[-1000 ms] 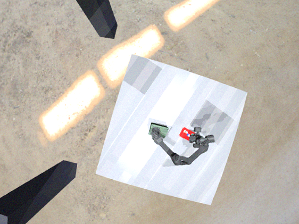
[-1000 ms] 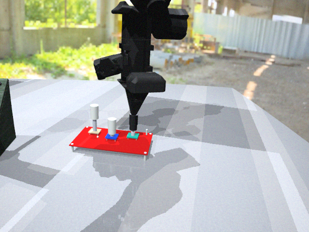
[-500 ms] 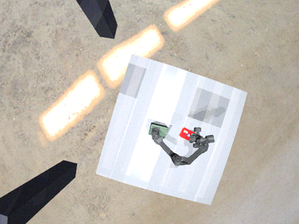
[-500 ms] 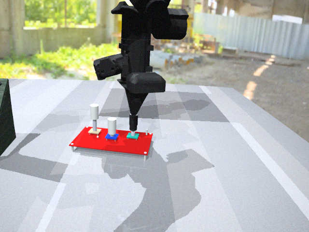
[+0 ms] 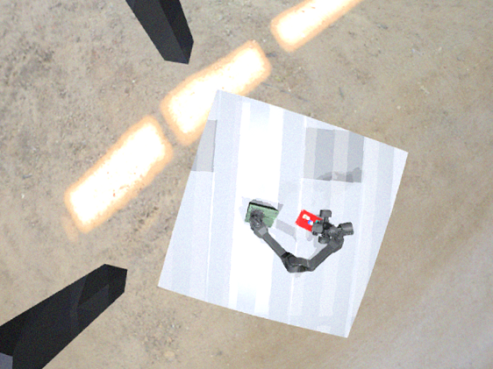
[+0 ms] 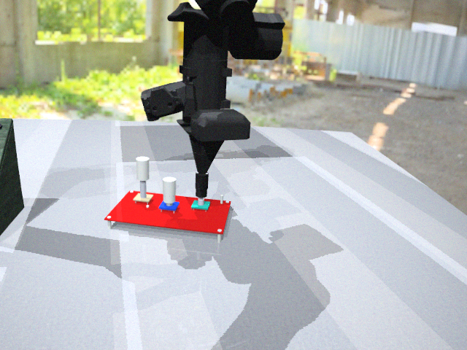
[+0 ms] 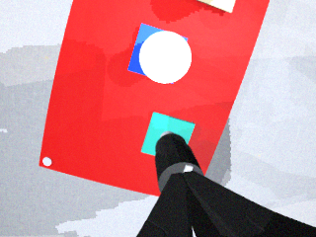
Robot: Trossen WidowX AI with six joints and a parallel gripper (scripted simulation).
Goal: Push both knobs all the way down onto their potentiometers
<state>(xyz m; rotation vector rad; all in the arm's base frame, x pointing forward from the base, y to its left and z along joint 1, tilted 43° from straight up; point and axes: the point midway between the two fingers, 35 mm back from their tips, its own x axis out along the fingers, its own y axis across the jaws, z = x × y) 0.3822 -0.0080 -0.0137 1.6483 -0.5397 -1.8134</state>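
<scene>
Right now the black knob is 1 cm below my gripper tip. Round my gripper tip: blue potentiometer (5 cm behind, 1 cm to the right, 3 cm below); then teal potentiometer (3 cm below); then grey knob (5 cm behind, 1 cm to the right, 2 cm below).
</scene>
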